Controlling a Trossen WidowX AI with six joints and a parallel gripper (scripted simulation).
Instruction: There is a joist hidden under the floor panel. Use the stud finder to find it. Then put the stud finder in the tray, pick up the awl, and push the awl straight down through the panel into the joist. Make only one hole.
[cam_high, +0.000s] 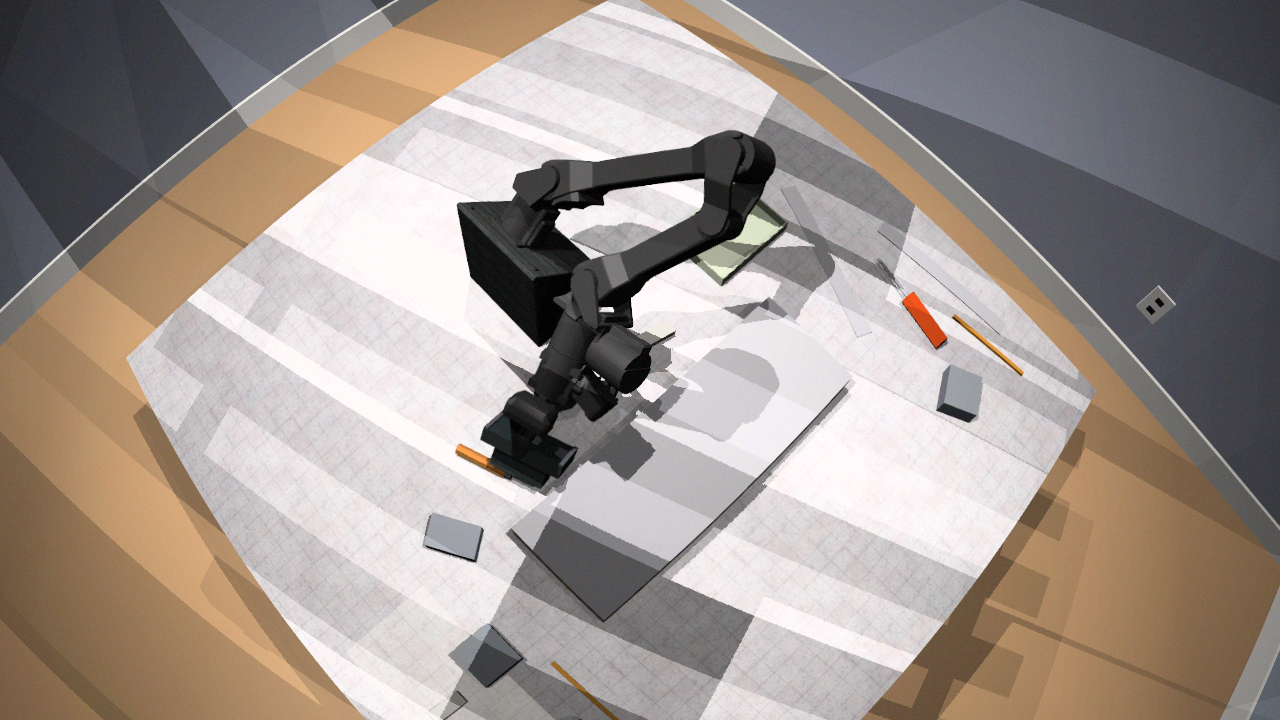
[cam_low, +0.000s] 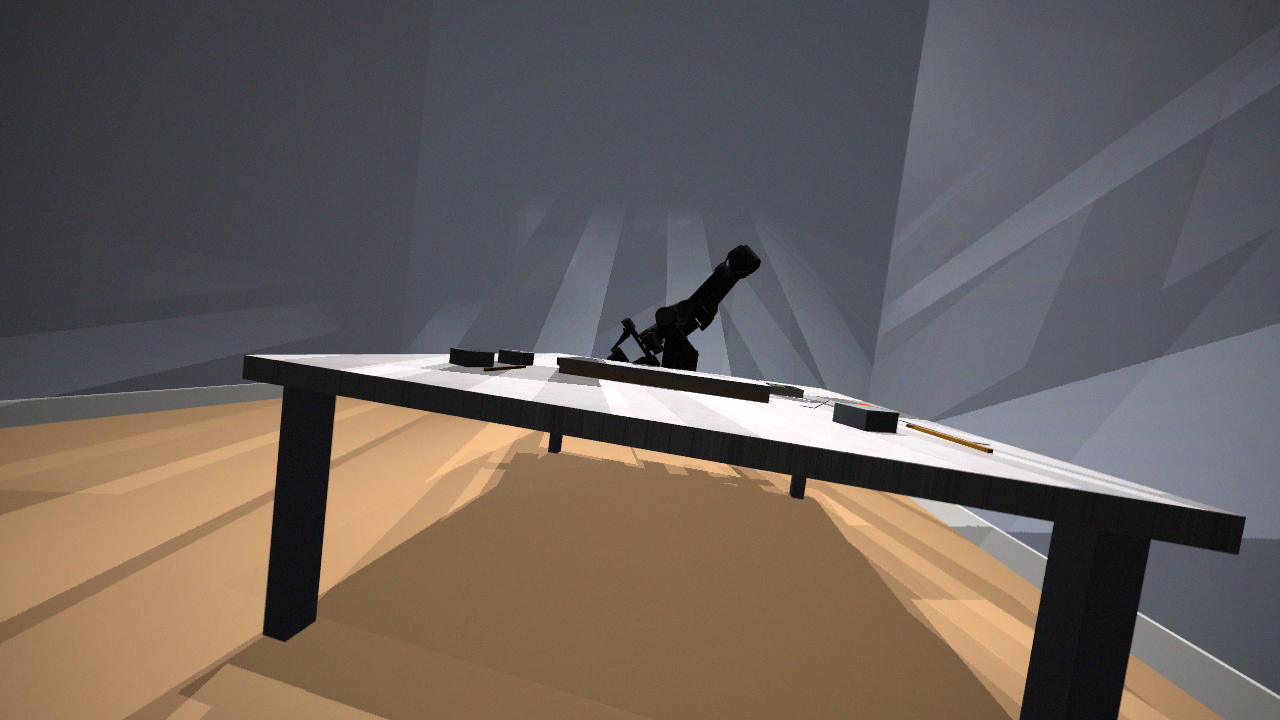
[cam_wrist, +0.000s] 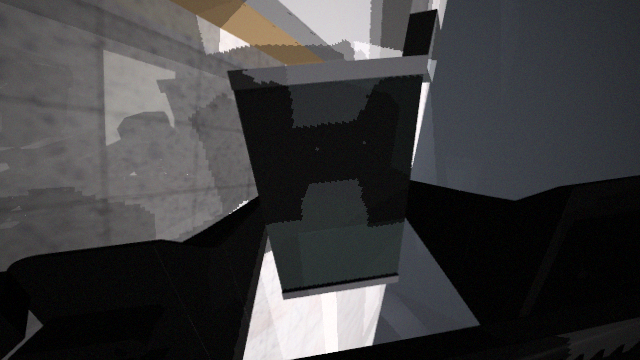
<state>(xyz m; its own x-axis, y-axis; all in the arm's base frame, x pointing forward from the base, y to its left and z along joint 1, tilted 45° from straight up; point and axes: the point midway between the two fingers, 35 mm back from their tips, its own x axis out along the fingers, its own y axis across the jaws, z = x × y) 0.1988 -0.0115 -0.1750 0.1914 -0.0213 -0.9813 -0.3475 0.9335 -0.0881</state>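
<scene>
The stud finder is 20 mm to the right of my gripper tip and 20 mm below it. From my gripper tip the other things lie so: pale green tray 100 mm behind, 480 mm to the left, 30 mm below; then awl 40 mm to the right, 40 mm below.
</scene>
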